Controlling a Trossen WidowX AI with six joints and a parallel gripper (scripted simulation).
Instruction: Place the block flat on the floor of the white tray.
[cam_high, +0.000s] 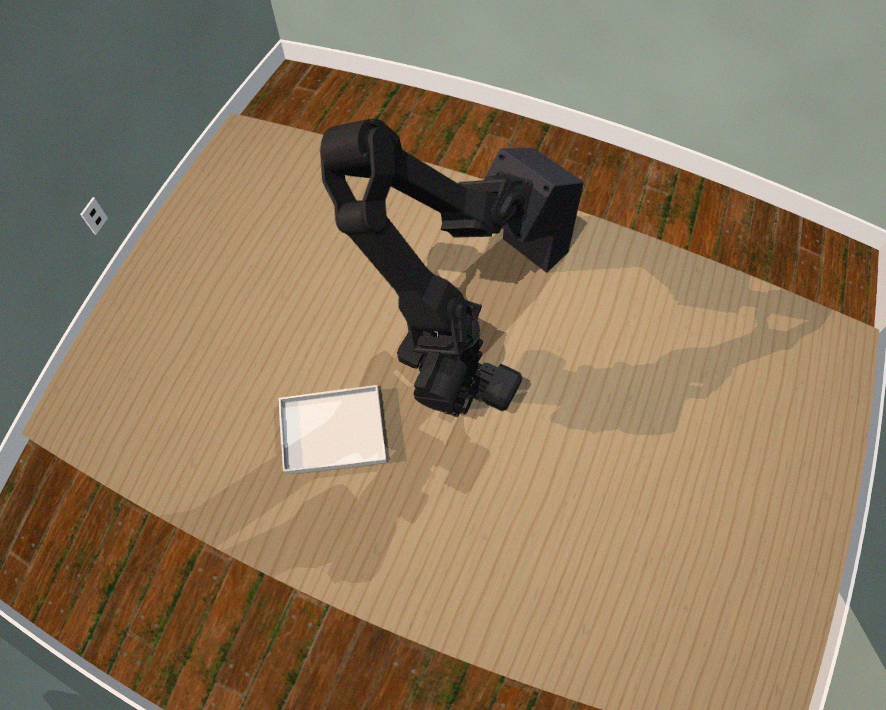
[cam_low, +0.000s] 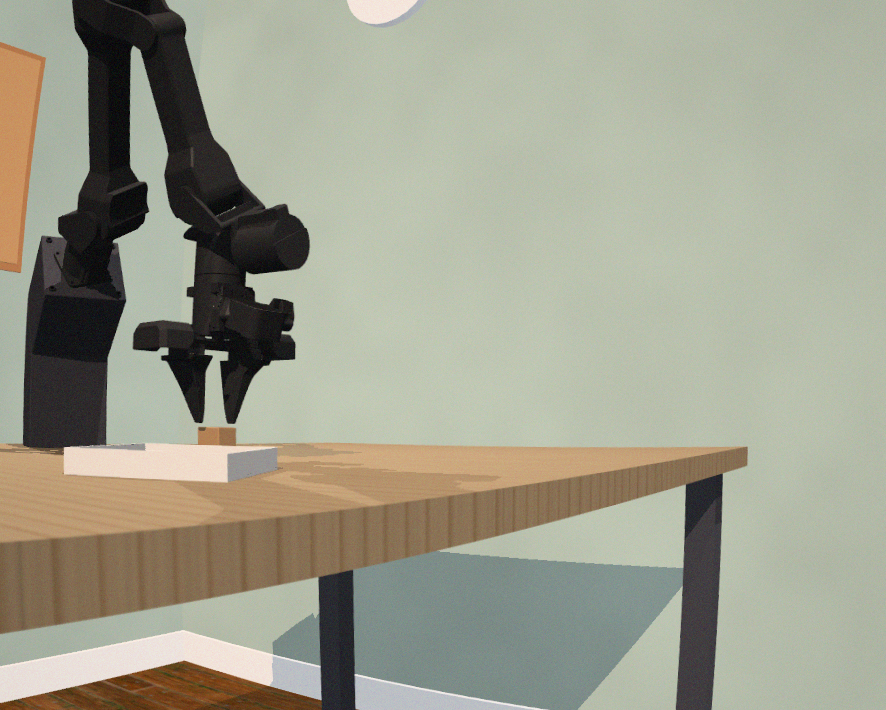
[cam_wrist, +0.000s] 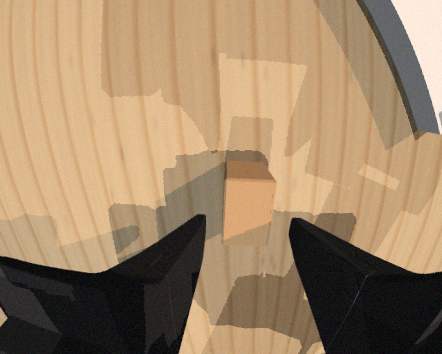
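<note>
Right now my hand is 60 mm above the wooden block. Round my hand: white tray (190 mm to the right, 120 mm ahead, 70 mm below).
</note>
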